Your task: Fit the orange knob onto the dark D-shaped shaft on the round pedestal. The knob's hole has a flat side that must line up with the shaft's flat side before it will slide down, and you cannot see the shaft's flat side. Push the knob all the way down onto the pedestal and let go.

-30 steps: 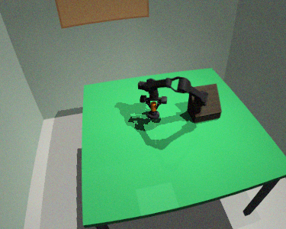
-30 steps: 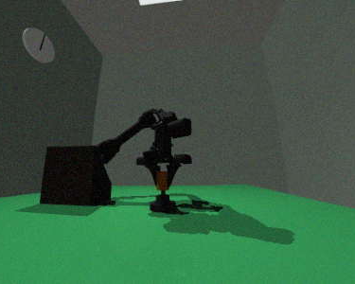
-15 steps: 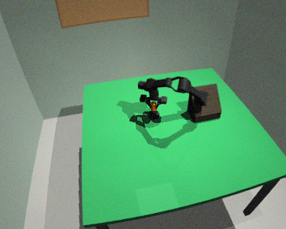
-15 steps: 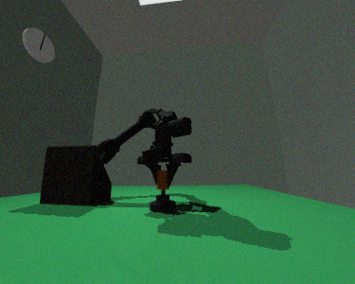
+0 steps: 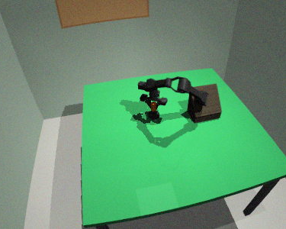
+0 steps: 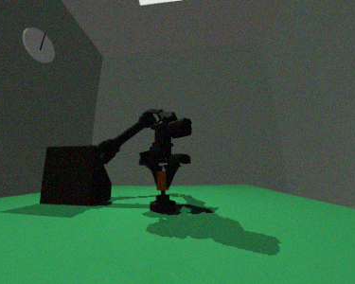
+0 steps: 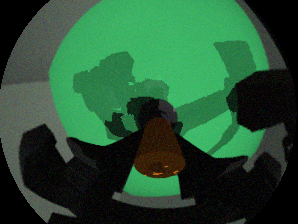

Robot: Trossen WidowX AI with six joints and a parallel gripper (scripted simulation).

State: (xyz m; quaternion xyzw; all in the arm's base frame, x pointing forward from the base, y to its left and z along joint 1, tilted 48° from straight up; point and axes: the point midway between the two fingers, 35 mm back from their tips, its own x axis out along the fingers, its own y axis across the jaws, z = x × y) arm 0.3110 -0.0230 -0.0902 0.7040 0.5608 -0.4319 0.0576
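My gripper tip is now 20 mm below the orange knob. Also, from my gripper tip: dark round pedestal (40 mm below).
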